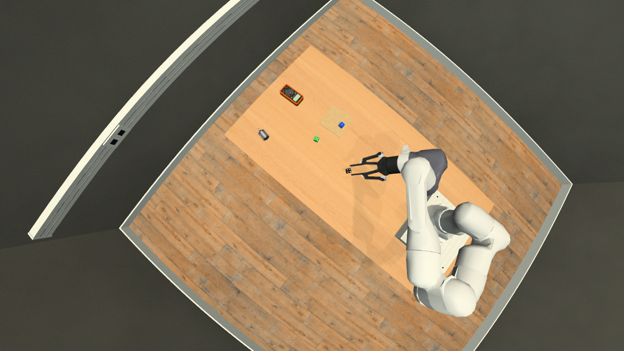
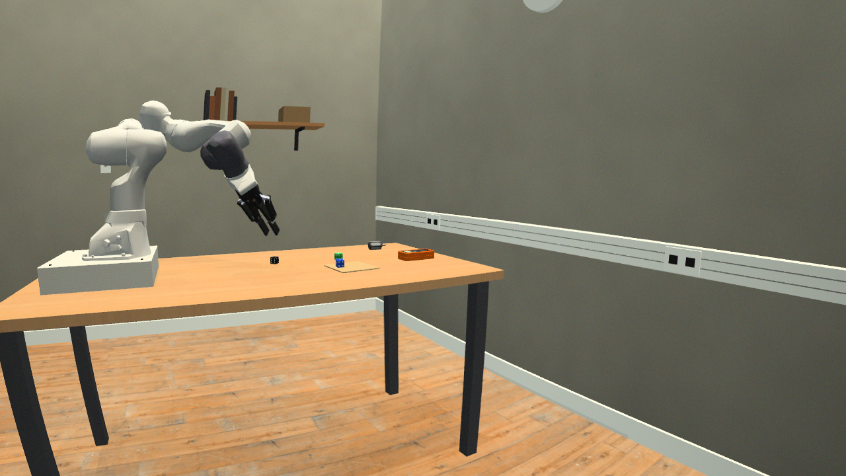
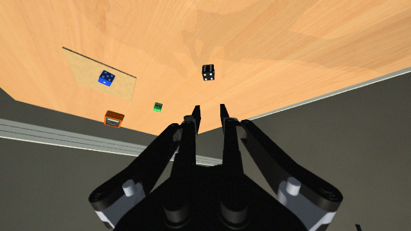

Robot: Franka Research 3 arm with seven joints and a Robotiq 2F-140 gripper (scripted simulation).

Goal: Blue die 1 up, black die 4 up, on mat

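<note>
My hand is 20 mm short of the black die, 10 mm to the right of it and 120 mm above it. From my hand the other things lie so: tan mat (250 mm ahead, 170 mm to the right, 130 mm below); blue die (210 mm ahead, 170 mm to the right, 120 mm below); green die (260 mm ahead, 20 mm to the right, 120 mm below).
</note>
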